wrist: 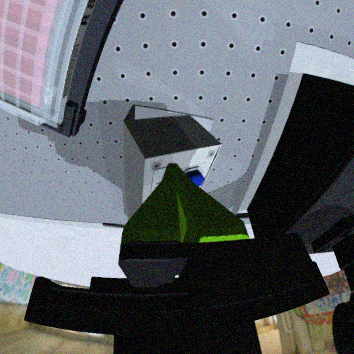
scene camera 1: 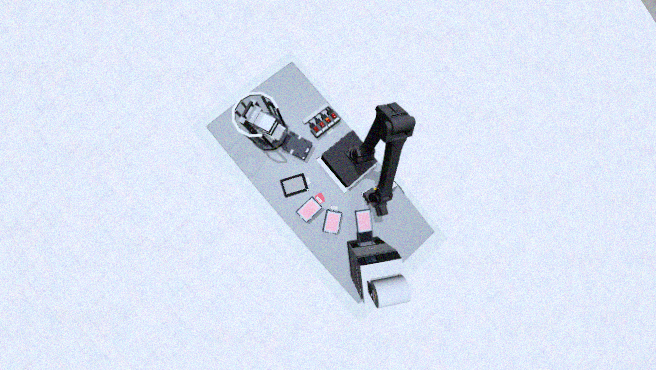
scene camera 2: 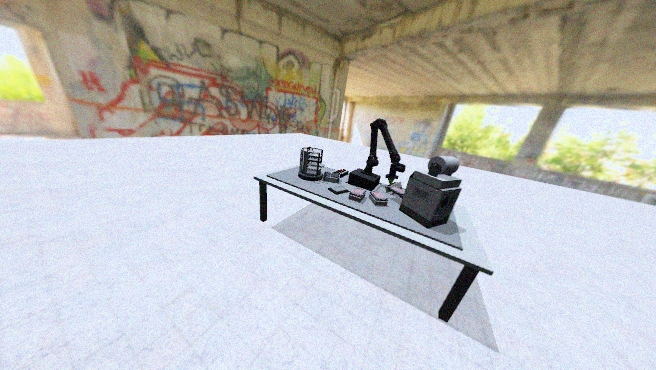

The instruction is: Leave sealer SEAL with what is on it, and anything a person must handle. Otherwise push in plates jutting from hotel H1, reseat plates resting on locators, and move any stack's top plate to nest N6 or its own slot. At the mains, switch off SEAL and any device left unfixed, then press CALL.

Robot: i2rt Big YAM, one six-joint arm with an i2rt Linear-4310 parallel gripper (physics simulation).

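Places are measured from the arm's base along level axes (x back, y right, z up), in centimetres.
Pixels of known places: gripper, fingertip midpoint: (wrist: 171, 168) (scene camera 1: 368, 197) (scene camera 2: 390, 185); arm's base, link origin: (scene camera 1: 354, 155) (scene camera 2: 367, 173).
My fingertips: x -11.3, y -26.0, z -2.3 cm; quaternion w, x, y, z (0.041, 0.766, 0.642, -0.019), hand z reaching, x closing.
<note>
For each thing: its top centre in the pictures, then the offset to it from my fingertips. "pt": a spot on its surface instead.
- grey box, top centre: (wrist: 154, 232) (scene camera 2: 394, 182) dx +9.1, dy -2.8, dz +1.0 cm
- blue button, top centre: (wrist: 189, 189) dx +2.4, dy +1.4, dz +0.1 cm
- pink-topped plate, top centre: (scene camera 1: 364, 221) dx -12.9, dy -7.9, dz +3.1 cm
- sealer, top centre: (scene camera 1: 394, 295) (scene camera 2: 444, 156) dx -28.5, dy -29.0, dz +38.2 cm
- red tag, top centre: (scene camera 1: 319, 199) dx -23.7, dy +20.8, dz -7.3 cm
- Hotel H1, top centre: (scene camera 1: 254, 111) (scene camera 2: 313, 147) dx -17.6, dy +76.6, dz +22.5 cm
- mains strip, surface spot: (scene camera 1: 323, 123) pt dx +12.0, dy +55.3, dz -2.3 cm
- dark flat unit, top centre: (scene camera 1: 296, 144) (scene camera 2: 332, 173) dx -10.6, dy +55.9, dz +0.2 cm
- black rectangular frame, surface spot: (scene camera 1: 285, 188) pt dx -35.0, dy +41.0, dz -5.4 cm
- large roll, top centre: (scene camera 1: 395, 298) (scene camera 2: 446, 156) dx -29.2, dy -30.1, dz +38.2 cm
My gripper (scene camera 2: 391, 183) (wrist: 171, 168) is shut and empty, green fingertips together. In the wrist view the tips overlap the front of a grey box (wrist: 170, 135) with a blue button (wrist: 196, 178); contact cannot be told. A pink-topped plate (scene camera 1: 364, 221) (wrist: 25, 55) lies on the tray of the sealer (scene camera 1: 380, 270) (scene camera 2: 429, 197). Two more pink-topped plates (scene camera 1: 309, 209) (scene camera 1: 332, 221) lie apart, the first beside a red tag (scene camera 1: 320, 198). Hotel H1 (scene camera 2: 310, 176) is a round cage holding several plates. The mains strip (scene camera 1: 325, 123) has several red or orange switches; their positions are too small to tell.
The black robot base (scene camera 1: 345, 161) (scene camera 2: 363, 179) stands between the mains strip and the button box. A dark flat unit (scene camera 1: 298, 146) adjoins the hotel. A black rectangular frame (scene camera 1: 283, 188) lies near the plates. The sealer is tall, with a large roll (scene camera 1: 391, 291) on top.
</note>
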